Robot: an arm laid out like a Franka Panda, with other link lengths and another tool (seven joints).
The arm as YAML. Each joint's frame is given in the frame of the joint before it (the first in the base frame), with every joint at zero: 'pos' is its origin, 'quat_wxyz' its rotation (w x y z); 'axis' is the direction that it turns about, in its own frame. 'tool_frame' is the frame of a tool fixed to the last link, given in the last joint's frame.
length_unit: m
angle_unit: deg
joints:
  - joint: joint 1
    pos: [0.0, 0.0, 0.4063]
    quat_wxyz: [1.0, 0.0, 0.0, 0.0]
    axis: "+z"
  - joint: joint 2
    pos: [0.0, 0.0, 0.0]
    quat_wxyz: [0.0, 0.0, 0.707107, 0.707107]
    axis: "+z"
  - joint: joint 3
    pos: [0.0, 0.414, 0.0]
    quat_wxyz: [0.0, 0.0, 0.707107, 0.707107]
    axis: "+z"
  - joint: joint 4
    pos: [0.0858, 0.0, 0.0]
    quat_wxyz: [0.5, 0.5, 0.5, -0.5]
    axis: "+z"
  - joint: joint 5
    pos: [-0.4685, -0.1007, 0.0]
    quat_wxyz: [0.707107, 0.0, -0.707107, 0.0]
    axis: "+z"
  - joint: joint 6
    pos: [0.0, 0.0, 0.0]
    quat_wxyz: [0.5, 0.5, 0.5, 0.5]
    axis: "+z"
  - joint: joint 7
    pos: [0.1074, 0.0, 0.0]
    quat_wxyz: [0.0, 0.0, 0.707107, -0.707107]
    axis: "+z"
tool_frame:
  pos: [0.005, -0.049, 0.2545]
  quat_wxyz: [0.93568, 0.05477, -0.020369, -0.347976]
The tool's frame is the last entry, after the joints.
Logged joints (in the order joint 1, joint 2, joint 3, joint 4, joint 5, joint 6, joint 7), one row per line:
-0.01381, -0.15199, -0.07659, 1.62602, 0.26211, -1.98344, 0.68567
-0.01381, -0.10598, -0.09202, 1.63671, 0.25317, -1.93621, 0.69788
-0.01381, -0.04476, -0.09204, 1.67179, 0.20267, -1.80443, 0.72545
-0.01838, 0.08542, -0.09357, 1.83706, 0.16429, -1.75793, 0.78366
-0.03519, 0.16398, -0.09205, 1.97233, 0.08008, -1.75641, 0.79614
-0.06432, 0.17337, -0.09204, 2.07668, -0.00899, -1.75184, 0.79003
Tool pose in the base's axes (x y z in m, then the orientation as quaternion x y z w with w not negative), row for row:
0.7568, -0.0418, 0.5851, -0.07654, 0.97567, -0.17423, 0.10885
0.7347, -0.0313, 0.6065, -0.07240, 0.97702, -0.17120, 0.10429
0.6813, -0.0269, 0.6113, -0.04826, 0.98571, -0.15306, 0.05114
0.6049, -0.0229, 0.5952, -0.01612, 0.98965, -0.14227, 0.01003
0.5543, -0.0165, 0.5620, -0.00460, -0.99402, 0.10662, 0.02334
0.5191, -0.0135, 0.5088, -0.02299, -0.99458, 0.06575, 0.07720
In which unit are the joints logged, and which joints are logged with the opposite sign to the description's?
The joints are logged in radians. Opposite sign: joint 2, joint 3, joint 4, joint 5, joint 6.
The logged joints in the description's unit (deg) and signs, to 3 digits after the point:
-0.791, 8.708, 4.388, -93.164, -15.018, 113.643, 39.286
-0.791, 6.072, 5.272, -93.777, -14.506, 110.937, 39.986
-0.791, 2.565, 5.274, -95.787, -11.612, 103.386, 41.565
-1.053, -4.894, 5.361, -105.256, -9.413, 100.722, 44.900
-2.016, -9.395, 5.274, -113.006, -4.588, 100.635, 45.615
-3.685, -9.933, 5.274, -118.985, 0.515, 100.373, 45.265

